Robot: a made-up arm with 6 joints.
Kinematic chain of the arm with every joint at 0, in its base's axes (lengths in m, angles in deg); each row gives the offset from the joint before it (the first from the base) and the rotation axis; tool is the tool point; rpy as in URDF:
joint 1: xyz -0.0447 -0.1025 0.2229 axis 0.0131 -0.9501 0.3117
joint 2: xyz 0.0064 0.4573 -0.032 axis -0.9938 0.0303 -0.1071
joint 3: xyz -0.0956 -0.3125 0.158 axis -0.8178 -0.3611 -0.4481
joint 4: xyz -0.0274 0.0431 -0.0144 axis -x
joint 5: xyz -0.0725 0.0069 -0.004 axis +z
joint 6: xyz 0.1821 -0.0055 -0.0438 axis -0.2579 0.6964 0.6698
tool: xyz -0.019 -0.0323 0.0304 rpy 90 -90 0
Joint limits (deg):
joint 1: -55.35..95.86
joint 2: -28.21..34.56
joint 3: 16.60..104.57
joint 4: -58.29..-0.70
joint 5: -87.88..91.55
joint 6: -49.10..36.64
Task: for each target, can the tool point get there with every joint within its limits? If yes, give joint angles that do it. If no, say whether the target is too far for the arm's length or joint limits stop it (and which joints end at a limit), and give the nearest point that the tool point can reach.
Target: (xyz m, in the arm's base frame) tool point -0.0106 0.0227 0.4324
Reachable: yes | joints -23.12 12.02 67.94 -21.50 -14.17 -7.39
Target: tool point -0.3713 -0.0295 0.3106
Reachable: yes | joints 39.01 28.49 92.39 -41.61 -71.41 -39.27
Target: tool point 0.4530 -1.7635 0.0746
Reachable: no: too far | nearest point -0.0083 -0.1931 0.0551 | short by 1.637 m
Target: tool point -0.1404 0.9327 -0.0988
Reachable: no: joint limits stop it (at a limit: joint 2, joint 3, joint 5, joint 6) | nearest point -0.3302 0.3174 0.1467 | short by 0.689 m
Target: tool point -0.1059 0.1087 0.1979
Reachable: yes | joints 77.72 -12.42 91.13 -49.89 63.50 -9.36
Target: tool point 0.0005 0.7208 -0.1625
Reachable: no: joint limits stop it (at a limit: joint 1, joint 2, joint 4, joint 5, joint 6) | nearest point -0.0567 0.2295 0.0672 | short by 0.545 m
